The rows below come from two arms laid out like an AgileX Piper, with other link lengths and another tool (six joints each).
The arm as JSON. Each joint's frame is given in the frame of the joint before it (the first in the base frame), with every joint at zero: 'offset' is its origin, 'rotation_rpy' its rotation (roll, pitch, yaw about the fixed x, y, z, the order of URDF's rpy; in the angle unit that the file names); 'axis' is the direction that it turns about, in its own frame. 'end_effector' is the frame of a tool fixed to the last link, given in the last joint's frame.
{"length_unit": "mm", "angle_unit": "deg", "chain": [
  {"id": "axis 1", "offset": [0.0, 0.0, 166.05], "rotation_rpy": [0.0, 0.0, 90.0], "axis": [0.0, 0.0, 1.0]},
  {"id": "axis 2", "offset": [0.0, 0.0, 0.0], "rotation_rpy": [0.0, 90.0, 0.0], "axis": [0.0, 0.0, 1.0]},
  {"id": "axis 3", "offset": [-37.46, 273.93, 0.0], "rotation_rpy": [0.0, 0.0, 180.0], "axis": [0.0, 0.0, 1.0]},
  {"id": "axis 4", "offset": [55.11, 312.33, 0.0], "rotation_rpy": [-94.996, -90.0, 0.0], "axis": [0.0, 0.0, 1.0]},
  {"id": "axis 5", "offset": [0.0, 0.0, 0.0], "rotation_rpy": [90.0, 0.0, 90.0], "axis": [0.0, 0.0, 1.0]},
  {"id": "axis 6", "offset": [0.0, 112.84, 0.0], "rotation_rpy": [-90.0, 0.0, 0.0], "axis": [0.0, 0.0, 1.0]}
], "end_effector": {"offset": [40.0, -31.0, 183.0], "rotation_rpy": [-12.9, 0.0, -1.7]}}
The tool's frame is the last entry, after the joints.
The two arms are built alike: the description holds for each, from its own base.
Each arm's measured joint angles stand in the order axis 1, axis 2, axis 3, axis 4, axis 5, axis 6.
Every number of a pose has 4 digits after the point. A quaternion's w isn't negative.
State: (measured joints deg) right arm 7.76 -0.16 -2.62 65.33 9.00 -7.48; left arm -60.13 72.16 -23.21 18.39 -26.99 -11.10
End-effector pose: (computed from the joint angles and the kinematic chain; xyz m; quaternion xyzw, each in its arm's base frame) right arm 0.3201 0.0689 0.3410 -0.6862 0.2951 -0.5646 0.3510; left arm 0.2324 -0.4358 0.1871 0.6223 -0.5147 0.4331 0.4003
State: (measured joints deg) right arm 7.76 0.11 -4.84 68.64 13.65 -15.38; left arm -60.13 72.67 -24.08 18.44 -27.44 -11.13
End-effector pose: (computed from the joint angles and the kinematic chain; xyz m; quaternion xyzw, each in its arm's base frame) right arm 0.3094 0.0950 0.3572 -0.6996 0.2389 -0.5769 0.3474; left arm 0.2339 -0.4399 0.1931 0.6180 -0.5137 0.4375 0.4033
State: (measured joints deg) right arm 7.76 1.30 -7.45 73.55 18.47 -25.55; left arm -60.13 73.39 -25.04 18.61 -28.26 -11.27
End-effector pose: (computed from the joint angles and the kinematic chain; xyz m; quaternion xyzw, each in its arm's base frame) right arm 0.2956 0.1231 0.3761 -0.7071 0.1740 -0.5932 0.3432; left arm 0.2350 -0.4450 0.1999 0.6122 -0.5126 0.4427 0.4080
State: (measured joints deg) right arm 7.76 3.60 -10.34 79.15 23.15 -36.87; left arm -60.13 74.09 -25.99 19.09 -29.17 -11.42
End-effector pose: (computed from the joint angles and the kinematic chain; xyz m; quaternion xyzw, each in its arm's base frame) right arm 0.2806 0.1506 0.3962 -0.7068 0.1058 -0.6126 0.3376; left arm 0.2352 -0.4504 0.2071 0.6044 -0.5136 0.4480 0.4125
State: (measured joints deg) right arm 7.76 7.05 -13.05 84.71 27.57 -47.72; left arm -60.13 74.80 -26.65 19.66 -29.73 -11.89
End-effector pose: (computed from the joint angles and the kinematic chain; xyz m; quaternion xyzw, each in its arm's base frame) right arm 0.2684 0.1753 0.4119 -0.7020 0.0440 -0.6278 0.3335; left arm 0.2349 -0.4544 0.2095 0.6008 -0.5143 0.4488 0.4160
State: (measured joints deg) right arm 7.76 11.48 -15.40 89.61 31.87 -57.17; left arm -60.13 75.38 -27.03 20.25 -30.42 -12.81
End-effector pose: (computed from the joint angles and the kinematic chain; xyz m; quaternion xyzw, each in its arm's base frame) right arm 0.2609 0.1973 0.4209 -0.6972 -0.0084 -0.6349 0.3328; left arm 0.2341 -0.4573 0.2108 0.5988 -0.5125 0.4480 0.4220
